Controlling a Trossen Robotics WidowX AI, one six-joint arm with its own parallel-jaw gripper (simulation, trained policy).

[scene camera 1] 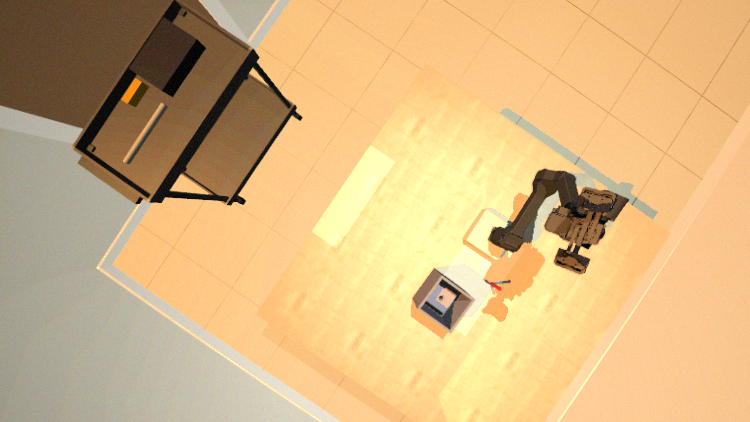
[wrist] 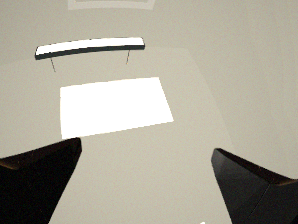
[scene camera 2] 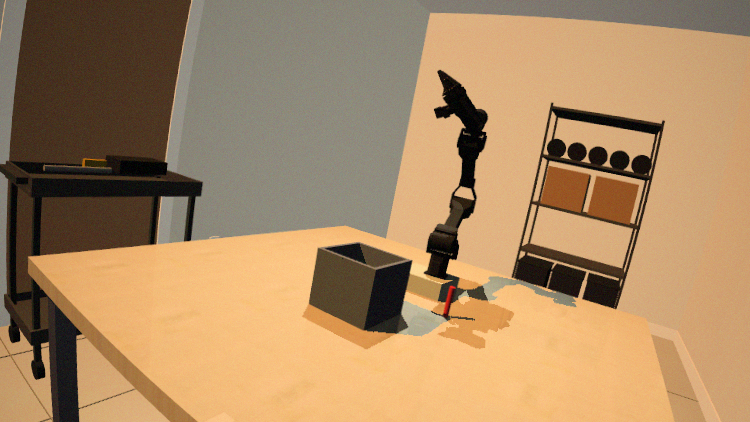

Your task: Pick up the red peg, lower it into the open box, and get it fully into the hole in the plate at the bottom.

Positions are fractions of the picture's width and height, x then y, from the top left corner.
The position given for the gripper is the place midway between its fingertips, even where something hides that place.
gripper: scene camera 1 0.77, 0.55; wrist 0.50, 0.68; scene camera 2 0.59, 0.17
dark box: scene camera 1 0.60, 0.76; scene camera 2 0.48, 0.68; not seen in the wrist view (out of frame)
